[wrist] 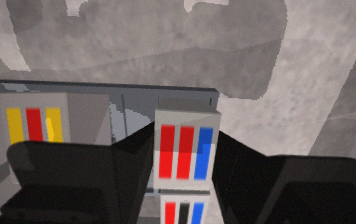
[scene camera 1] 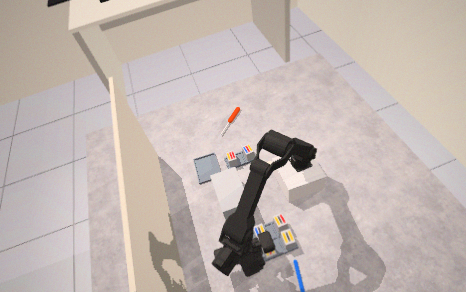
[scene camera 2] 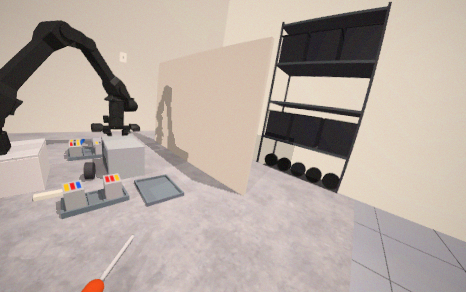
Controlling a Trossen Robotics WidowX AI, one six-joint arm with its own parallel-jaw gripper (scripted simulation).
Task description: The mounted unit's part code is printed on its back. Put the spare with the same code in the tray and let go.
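Note:
You can find my gripper (scene camera 1: 247,258), (wrist: 181,127) in both of those views. Then there's a mounted unit (scene camera 1: 227,184), (scene camera 2: 121,154), plus a tray (scene camera 2: 158,189) and a beige partition (scene camera 2: 209,104).

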